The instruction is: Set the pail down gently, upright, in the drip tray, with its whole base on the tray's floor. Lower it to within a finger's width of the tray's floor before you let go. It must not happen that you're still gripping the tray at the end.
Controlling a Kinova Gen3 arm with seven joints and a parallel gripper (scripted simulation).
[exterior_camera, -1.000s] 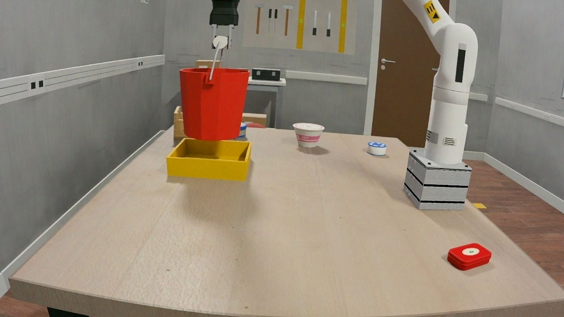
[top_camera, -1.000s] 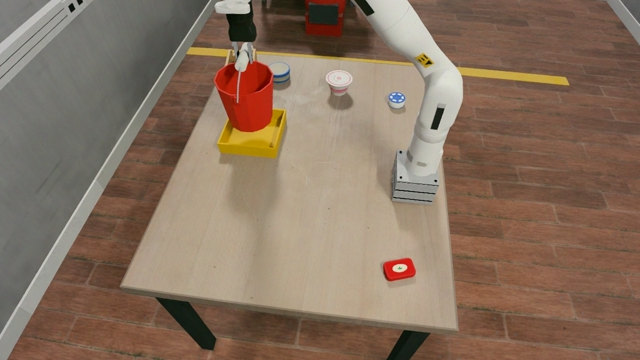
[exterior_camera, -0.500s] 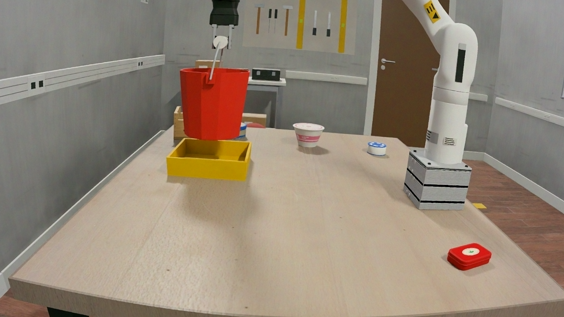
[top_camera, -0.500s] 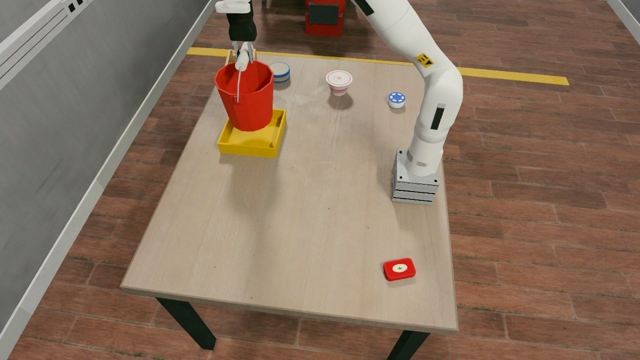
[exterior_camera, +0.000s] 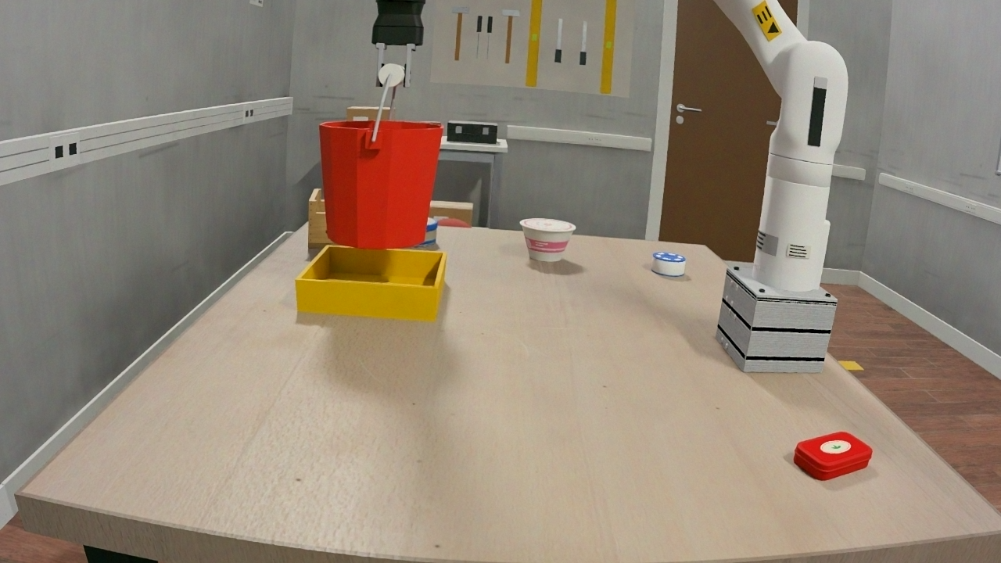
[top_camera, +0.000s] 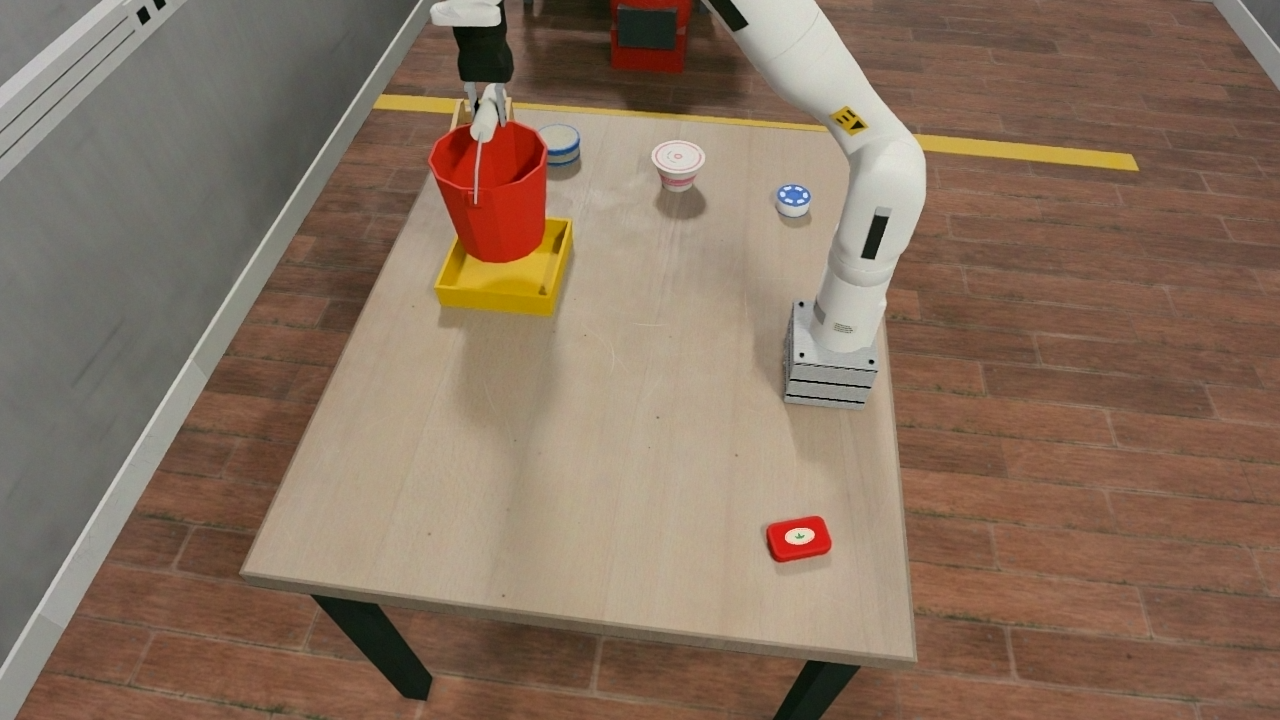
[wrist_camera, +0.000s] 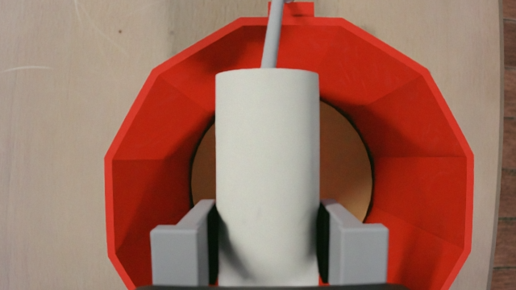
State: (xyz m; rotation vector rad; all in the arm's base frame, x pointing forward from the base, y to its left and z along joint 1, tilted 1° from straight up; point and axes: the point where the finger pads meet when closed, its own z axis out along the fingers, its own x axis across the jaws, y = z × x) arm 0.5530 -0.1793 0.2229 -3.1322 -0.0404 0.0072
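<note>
Right now my hand is 3 cm above the pail handle. Round my hand: red pail 10 cm below, 1 cm ahead; yellow drip tray 32 cm below, 1 cm ahead; blue-banded round tin 36 cm to the right, 31 cm below, 2 cm behind.
</note>
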